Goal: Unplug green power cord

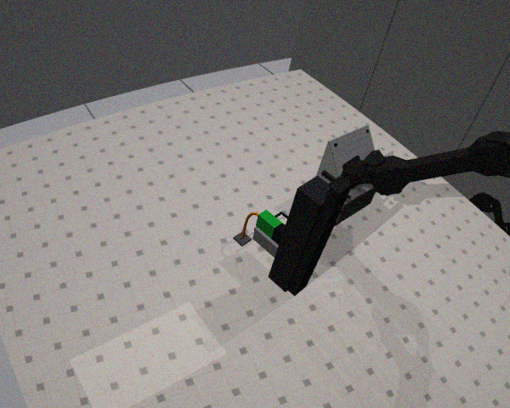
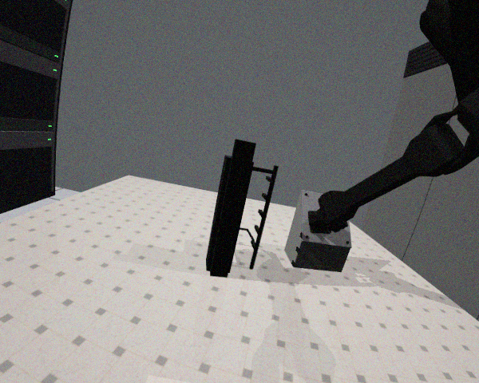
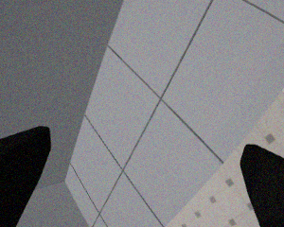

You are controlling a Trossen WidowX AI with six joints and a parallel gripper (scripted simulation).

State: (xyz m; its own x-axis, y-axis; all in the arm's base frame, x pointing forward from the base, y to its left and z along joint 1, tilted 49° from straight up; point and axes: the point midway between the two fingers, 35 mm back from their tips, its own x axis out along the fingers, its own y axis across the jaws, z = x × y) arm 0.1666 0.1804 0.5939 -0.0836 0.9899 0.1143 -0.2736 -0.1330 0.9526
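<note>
Right now my gripper tip is 90 mm short of the green plug, 590 mm to the left of it and 230 mm above it. From my gripper tip the other things lie so: ladder-like rail (540 mm to the right, 210 mm below); then black power strip (90 mm ahead, 520 mm to the right, 210 mm below); then grey pad (100 mm ahead, 670 mm to the right, 340 mm below).
</note>
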